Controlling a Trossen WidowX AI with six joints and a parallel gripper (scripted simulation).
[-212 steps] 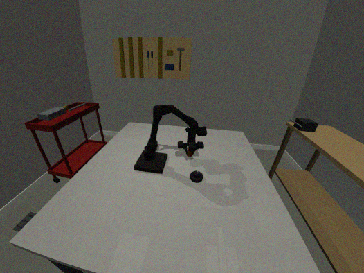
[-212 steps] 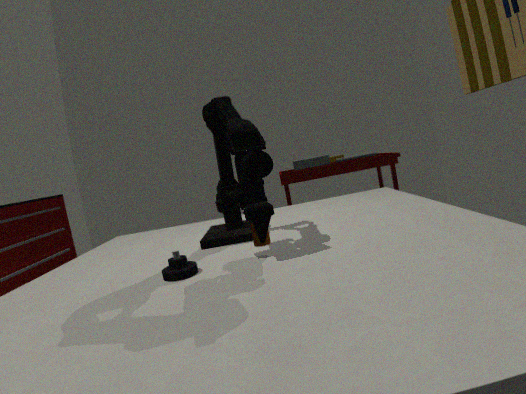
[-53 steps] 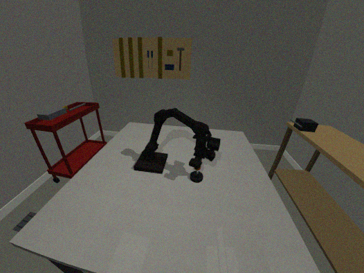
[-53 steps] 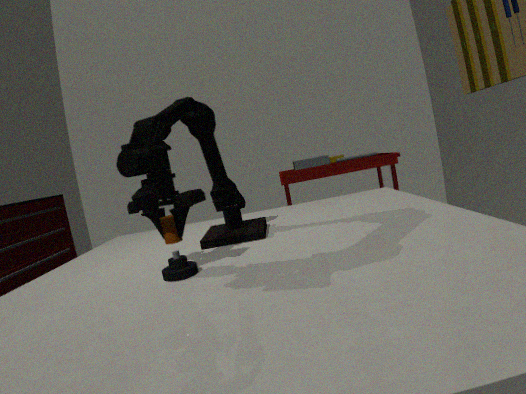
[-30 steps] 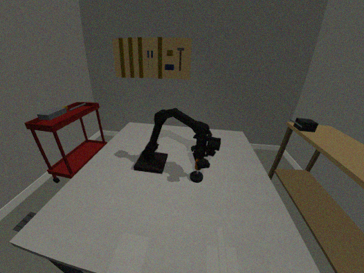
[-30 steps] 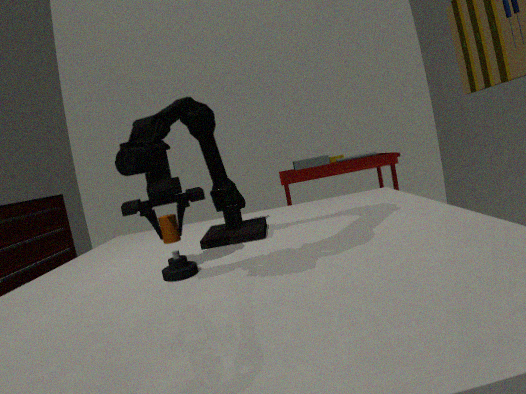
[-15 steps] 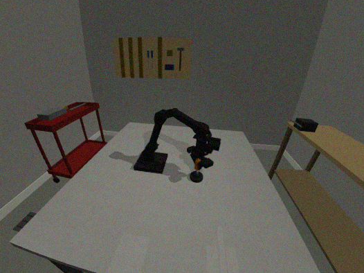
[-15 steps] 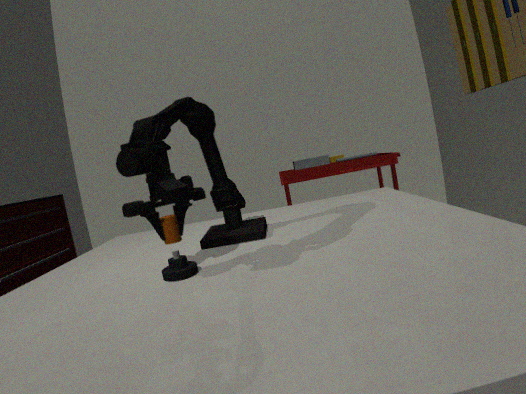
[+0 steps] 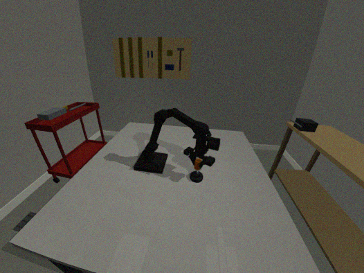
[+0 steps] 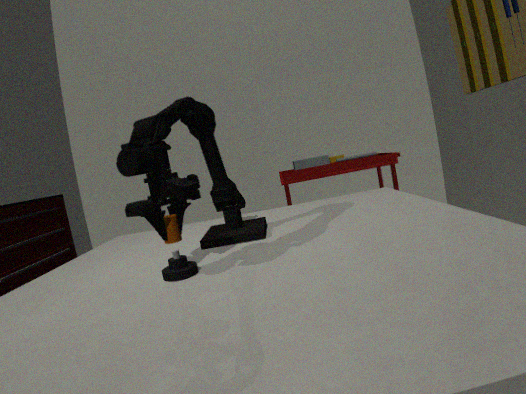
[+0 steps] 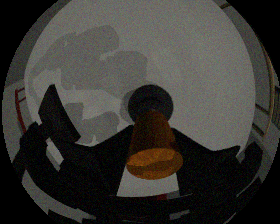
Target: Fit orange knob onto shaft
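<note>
Now: the black round pedestal 60 mm below my gripper tip. Round my gripper tip: orange knob (30 mm above).
</note>
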